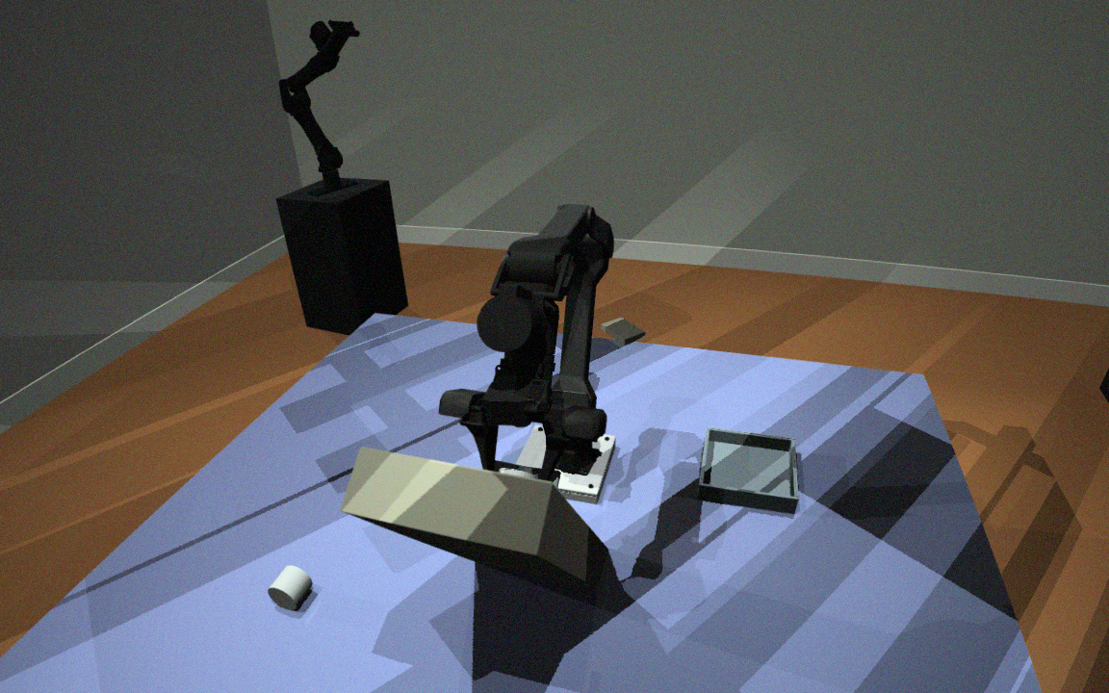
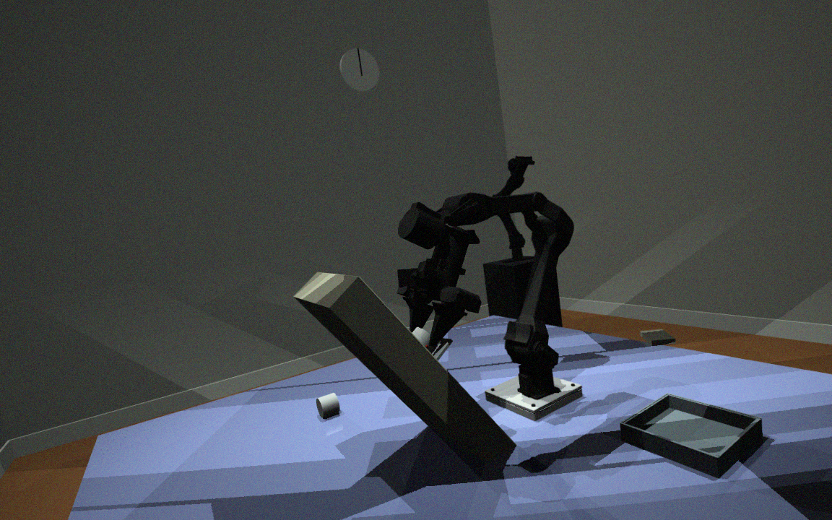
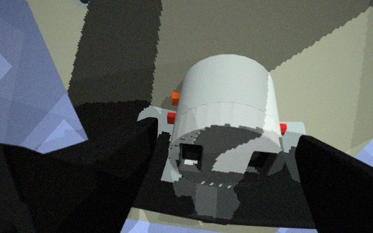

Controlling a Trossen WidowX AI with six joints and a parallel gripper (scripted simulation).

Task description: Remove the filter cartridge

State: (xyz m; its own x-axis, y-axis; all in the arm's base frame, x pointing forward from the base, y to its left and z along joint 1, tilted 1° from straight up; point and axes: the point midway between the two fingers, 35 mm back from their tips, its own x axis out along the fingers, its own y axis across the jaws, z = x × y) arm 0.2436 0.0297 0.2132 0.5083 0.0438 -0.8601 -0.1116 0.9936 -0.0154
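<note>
My gripper tip is right at the round filter cartridge. Round my gripper tip: dark tray 35 cm behind, 24 cm to the left, 19 cm below; then slanted service panel 5 cm ahead, 1 cm to the left, 2 cm below; then grey bracket 1 cm behind, 3 cm below.
</note>
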